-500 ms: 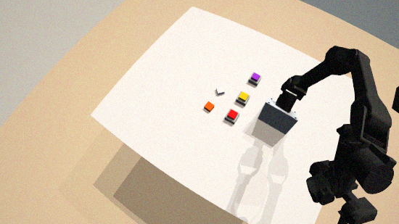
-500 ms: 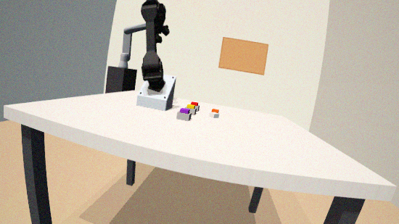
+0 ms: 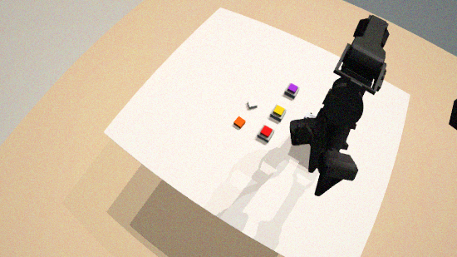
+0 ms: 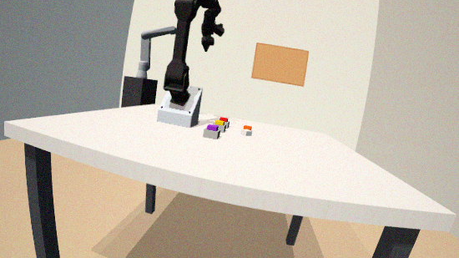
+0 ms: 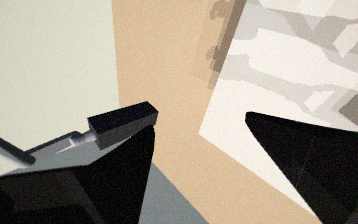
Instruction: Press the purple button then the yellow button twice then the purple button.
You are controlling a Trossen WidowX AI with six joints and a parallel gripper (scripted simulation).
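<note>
Now: the purple button 24 cm ahead of my gripper tip, 40 cm to the right of it and 34 cm below it. The rest, counted from my gripper tip: yellow button 23 cm ahead, 28 cm to the right, 34 cm below; red button 21 cm ahead, 18 cm to the right, 34 cm below; orange block 32 cm ahead, 15 cm to the right, 36 cm below.
</note>
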